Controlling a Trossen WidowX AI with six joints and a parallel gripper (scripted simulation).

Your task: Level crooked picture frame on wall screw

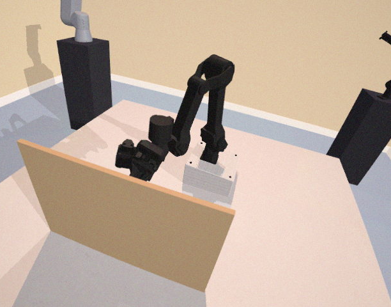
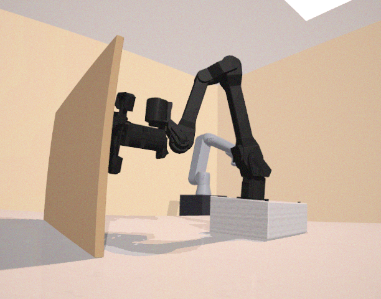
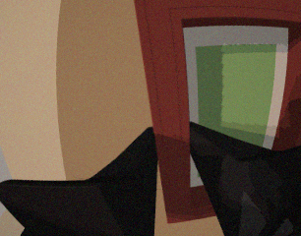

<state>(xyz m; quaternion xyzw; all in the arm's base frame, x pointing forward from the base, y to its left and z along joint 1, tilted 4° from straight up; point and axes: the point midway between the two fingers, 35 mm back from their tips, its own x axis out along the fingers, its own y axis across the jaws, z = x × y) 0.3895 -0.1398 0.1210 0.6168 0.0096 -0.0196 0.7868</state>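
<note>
My gripper tip is now 10 mm short of the picture frame, 10 mm to the left of it and 50 mm above it. The rest, counted from my gripper tip: tan wall board (20 mm ahead, 70 mm below).
</note>
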